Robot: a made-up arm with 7 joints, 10 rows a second.
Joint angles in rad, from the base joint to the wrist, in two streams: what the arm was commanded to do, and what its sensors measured. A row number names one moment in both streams.
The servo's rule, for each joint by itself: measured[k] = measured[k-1] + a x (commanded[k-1-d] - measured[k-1]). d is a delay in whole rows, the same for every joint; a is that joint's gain. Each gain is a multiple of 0.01, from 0.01 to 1. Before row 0 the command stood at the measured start. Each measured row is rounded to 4 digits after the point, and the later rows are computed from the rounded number. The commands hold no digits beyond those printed.
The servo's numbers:
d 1
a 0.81 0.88 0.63 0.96 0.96 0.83 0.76
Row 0, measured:
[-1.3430, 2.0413, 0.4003, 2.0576, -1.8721, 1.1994, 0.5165]
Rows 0 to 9, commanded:
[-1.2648, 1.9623, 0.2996, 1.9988, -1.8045, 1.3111, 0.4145]
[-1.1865, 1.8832, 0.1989, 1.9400, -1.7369, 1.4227, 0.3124]
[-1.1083, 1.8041, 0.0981, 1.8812, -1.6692, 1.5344, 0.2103]
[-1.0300, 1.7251, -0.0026, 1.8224, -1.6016, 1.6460, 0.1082]
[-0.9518, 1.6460, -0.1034, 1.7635, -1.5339, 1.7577, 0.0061]
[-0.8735, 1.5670, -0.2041, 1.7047, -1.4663, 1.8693, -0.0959]
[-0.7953, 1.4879, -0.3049, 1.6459, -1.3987, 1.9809, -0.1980]
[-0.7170, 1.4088, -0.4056, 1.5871, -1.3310, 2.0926, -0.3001]
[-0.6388, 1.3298, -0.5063, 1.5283, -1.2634, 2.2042, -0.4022]
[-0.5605, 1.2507, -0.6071, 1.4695, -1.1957, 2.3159, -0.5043]
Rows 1 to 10, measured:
[-1.3430, 2.0413, 0.4003, 2.0576, -1.8721, 1.1994, 0.5165]
[-1.2797, 1.9718, 0.3369, 2.0012, -1.8072, 1.2921, 0.4390]
[-1.2042, 1.8938, 0.2500, 1.9424, -1.7397, 1.4005, 0.3428]
[-1.1265, 1.8149, 0.1543, 1.8836, -1.6720, 1.5116, 0.2421]
[-1.0483, 1.7359, 0.0555, 1.8248, -1.6044, 1.6232, 0.1403]
[-0.9701, 1.6568, -0.0446, 1.7660, -1.5367, 1.7348, 0.0383]
[-0.8919, 1.5778, -0.1451, 1.7072, -1.4691, 1.8464, -0.0637]
[-0.8137, 1.4987, -0.2458, 1.6484, -1.4015, 1.9580, -0.1658]
[-0.7354, 1.4196, -0.3465, 1.5896, -1.3338, 2.0697, -0.2679]
[-0.6572, 1.3406, -0.4472, 1.5308, -1.2662, 2.1813, -0.3700]

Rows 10 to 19, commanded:
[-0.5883, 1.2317, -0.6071, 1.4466, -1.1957, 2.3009, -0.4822]
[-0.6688, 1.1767, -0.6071, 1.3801, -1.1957, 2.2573, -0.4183]
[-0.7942, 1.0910, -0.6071, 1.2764, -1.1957, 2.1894, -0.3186]
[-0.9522, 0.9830, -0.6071, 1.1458, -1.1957, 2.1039, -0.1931]
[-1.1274, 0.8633, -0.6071, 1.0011, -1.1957, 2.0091, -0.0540]
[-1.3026, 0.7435, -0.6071, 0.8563, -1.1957, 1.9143, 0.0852]
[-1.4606, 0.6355, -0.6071, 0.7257, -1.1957, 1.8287, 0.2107]
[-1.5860, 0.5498, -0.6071, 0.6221, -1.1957, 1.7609, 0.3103]
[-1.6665, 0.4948, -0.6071, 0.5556, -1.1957, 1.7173, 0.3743]
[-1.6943, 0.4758, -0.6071, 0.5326, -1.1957, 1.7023, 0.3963]
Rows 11 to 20, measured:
[-0.5789, 1.2615, -0.5479, 1.4720, -1.1985, 2.2930, -0.4721]
[-0.5865, 1.2353, -0.5852, 1.4476, -1.1958, 2.2996, -0.4798]
[-0.6532, 1.1837, -0.5990, 1.3828, -1.1957, 2.2645, -0.4331]
[-0.7674, 1.1021, -0.6041, 1.2807, -1.1957, 2.2022, -0.3461]
[-0.9171, 0.9973, -0.6060, 1.1512, -1.1957, 2.1206, -0.2298]
[-1.0874, 0.8794, -0.6067, 1.0071, -1.1957, 2.0281, -0.0962]
[-1.2617, 0.7598, -0.6070, 0.8623, -1.1957, 1.9336, 0.0417]
[-1.4228, 0.6504, -0.6071, 0.7312, -1.1957, 1.8465, 0.1701]
[-1.5550, 0.5619, -0.6071, 0.6265, -1.1957, 1.7755, 0.2767]
[-1.6453, 0.5029, -0.6071, 0.5584, -1.1957, 1.7272, 0.3509]

